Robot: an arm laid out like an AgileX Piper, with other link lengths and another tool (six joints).
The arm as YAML. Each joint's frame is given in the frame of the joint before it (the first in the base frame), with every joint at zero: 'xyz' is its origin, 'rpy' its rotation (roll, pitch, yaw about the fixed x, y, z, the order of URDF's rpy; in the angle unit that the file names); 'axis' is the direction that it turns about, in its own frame. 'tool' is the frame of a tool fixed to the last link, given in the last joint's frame.
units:
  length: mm
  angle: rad
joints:
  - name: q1
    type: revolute
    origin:
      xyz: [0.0, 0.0, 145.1]
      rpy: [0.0, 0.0, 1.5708]
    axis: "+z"
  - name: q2
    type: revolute
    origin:
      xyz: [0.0, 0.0, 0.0]
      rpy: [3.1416, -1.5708, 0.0]
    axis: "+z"
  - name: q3
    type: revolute
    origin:
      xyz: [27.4, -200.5, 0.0]
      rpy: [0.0, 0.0, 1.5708]
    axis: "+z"
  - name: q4
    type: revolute
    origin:
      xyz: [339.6, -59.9, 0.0]
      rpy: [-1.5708, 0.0, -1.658]
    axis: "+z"
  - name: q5
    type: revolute
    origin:
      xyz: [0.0, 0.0, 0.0]
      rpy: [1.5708, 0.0, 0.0]
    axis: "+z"
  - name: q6
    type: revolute
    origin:
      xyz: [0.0, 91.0, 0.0]
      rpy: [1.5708, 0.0, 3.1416]
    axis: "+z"
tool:
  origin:
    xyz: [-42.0, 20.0, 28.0]
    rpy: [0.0, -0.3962, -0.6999]
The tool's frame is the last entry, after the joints.
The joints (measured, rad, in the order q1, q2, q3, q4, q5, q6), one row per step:
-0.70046 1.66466 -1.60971 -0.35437 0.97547 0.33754
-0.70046 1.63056 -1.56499 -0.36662 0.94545 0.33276
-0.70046 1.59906 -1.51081 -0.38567 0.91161 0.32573
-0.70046 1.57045 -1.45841 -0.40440 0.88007 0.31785
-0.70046 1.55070 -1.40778 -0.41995 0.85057 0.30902
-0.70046 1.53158 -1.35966 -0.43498 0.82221 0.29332
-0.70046 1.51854 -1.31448 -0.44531 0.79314 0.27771
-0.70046 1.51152 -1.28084 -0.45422 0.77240 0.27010
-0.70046 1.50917 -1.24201 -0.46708 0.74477 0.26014
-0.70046 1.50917 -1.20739 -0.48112 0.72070 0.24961
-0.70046 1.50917 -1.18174 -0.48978 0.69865 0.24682
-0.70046 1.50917 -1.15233 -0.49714 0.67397 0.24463
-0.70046 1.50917 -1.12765 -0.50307 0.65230 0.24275
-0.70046 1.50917 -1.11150 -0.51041 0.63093 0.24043
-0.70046 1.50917 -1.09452 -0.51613 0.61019 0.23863
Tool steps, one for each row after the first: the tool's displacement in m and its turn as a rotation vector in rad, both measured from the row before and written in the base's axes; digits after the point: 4 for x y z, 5 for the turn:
-0.0035 0.0036 -0.0001 -0.02212 -0.00240 0.01385
-0.0034 0.0034 -0.0054 -0.02226 0.00996 0.01743
-0.0032 0.0033 -0.0065 -0.01981 0.01284 0.01812
-0.0022 0.0029 -0.0105 -0.01148 0.01824 0.01882
-0.0021 0.0033 -0.0100 -0.01312 0.02155 0.02410
-0.0014 0.0031 -0.0117 -0.00746 0.02022 0.02460
-0.0011 0.0021 -0.0100 -0.00285 0.01584 0.01559
-0.0008 0.0023 -0.0139 -0.00337 0.02216 0.02141
-0.0009 0.0022 -0.0134 -0.00323 0.02419 0.02121
-0.0006 0.0017 -0.0094 -0.00147 0.01039 0.01402
-0.0008 0.0023 -0.0108 0.00116 0.00992 0.01478
-0.0008 0.0021 -0.0090 0.00099 0.00730 0.01302
0.0000 0.0014 -0.0052 -0.00528 0.00201 0.01380
-0.0002 0.0016 -0.0056 -0.00293 0.00172 0.01279

